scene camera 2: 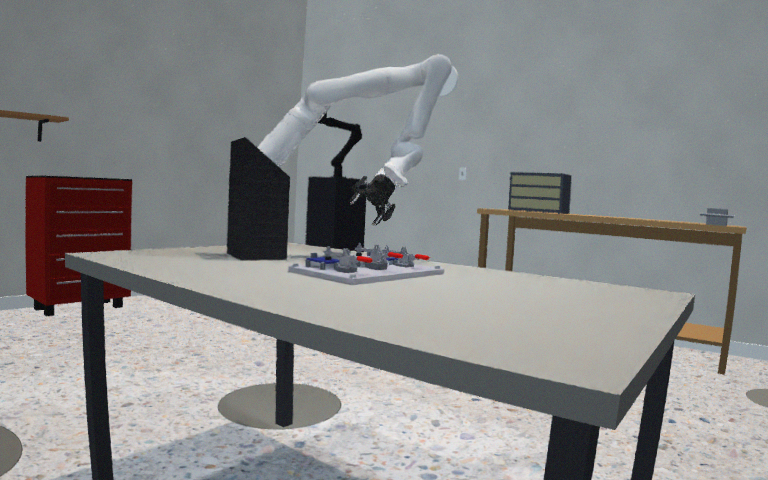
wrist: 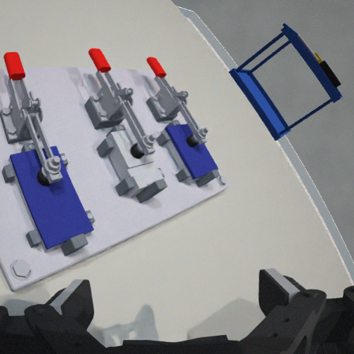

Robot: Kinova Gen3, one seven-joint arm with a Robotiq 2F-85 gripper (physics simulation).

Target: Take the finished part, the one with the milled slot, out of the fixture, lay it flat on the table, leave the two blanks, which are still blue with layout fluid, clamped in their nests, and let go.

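Seen in the pictures: gripper, between the fingertips: (scene camera 2: 363,213); arm's base, origin of its link: (scene camera 2: 263,164).
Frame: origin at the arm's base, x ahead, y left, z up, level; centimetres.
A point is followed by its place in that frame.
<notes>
The finished part (wrist: 142,172) is bare grey metal with a step across it. It sits in the middle nest of the pale fixture plate (scene camera 2: 362,277) @[y -9.7, x 54.7, z -26.9 cm] (wrist: 107,220), under the black tip of a toggle clamp with a red handle (wrist: 100,60). A larger blue blank (wrist: 55,210) sits in the left nest and a smaller blue blank (wrist: 192,162) in the right nest of the wrist view, each under its own clamp tip. My gripper (scene camera 2: 365,212) @[y 17.5, x 27.1, z -13.7 cm] (wrist: 174,294) is open and empty, above the fixture in the scene view. The part's underside is hidden.
The fixture stands on the table (scene camera 2: 481,322) @[y -20.6, x 93.4, z -28.4 cm]. The black pedestal (scene camera 2: 257,209) @[y -7.9, x 9.2, z -13.7 cm] of my arm stands behind it at the left. A blue frame (wrist: 262,105) shows at the table's edge. A red cabinet (scene camera 2: 93,249) and a wooden bench (scene camera 2: 611,219) stand apart from the table.
</notes>
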